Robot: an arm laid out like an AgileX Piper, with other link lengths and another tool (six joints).
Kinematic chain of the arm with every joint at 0, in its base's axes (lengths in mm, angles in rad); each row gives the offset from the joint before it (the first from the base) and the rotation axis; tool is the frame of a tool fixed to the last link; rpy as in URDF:
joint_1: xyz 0 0 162.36 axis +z
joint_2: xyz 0 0 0 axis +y
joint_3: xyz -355.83 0 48.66 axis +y
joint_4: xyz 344.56 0 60.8 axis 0.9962 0 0.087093
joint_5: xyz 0 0 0 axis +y
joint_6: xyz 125.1 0 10.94 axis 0.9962 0 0.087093
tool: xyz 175.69 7 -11.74 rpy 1.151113 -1.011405 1.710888
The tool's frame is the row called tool.
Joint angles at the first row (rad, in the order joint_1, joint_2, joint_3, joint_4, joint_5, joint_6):
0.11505 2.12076 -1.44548 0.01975 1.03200 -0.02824
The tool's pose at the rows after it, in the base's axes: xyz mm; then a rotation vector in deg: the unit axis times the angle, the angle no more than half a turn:
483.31, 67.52, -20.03, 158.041, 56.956, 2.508
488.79, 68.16, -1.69, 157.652, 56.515, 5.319
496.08, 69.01, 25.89, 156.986, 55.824, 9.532
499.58, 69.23, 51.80, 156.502, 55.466, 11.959
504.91, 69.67, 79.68, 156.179, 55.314, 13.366
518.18, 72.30, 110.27, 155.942, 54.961, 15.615
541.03, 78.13, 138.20, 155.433, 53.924, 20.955
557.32, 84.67, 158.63, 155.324, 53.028, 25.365
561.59, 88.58, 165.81, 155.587, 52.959, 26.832
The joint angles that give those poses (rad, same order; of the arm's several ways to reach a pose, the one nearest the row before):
0.11504 2.11177 -1.44546 0.01960 1.05348 -0.02826
0.11504 2.07427 -1.44489 0.01959 1.05587 -0.02825
0.11504 2.01896 -1.44486 0.01959 1.05909 -0.02825
0.11506 1.97708 -1.45926 0.01867 1.08511 -0.02822
0.11504 1.95308 -1.50625 0.01772 1.13855 -0.02826
0.11504 1.94799 -1.58828 0.02115 1.19851 -0.02825
0.11504 1.94800 -1.66623 0.03199 1.21195 -0.02824
0.11504 1.94799 -1.71958 0.04796 1.21381 -0.02825
0.11504 1.94799 -1.73771 0.05990 1.21716 -0.03119

